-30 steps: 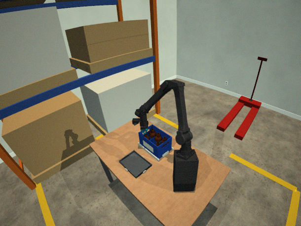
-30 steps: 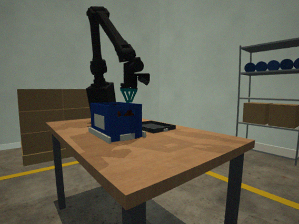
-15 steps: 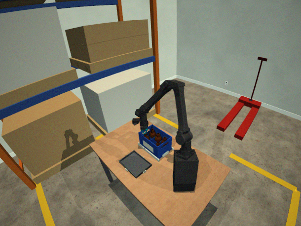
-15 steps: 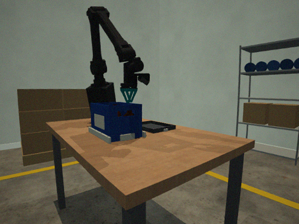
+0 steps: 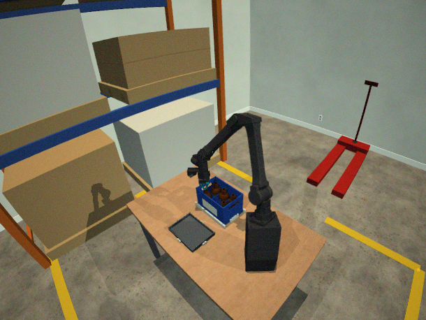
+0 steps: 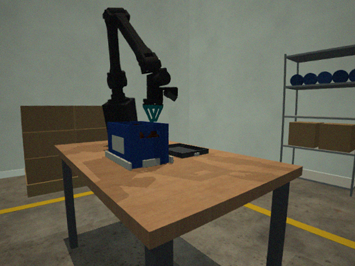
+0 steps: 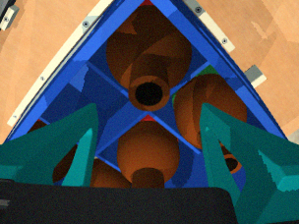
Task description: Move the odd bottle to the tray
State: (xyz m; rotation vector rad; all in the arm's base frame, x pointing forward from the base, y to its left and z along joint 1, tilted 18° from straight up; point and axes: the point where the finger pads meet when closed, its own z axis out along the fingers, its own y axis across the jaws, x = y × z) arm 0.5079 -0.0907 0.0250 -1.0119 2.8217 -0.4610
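Right now the bottle is 10 cm below my hand. Also, from my hand: crate (9 cm behind, 3 cm to the right, 11 cm below); then dark tray (8 cm behind, 25 cm to the left, 18 cm below).
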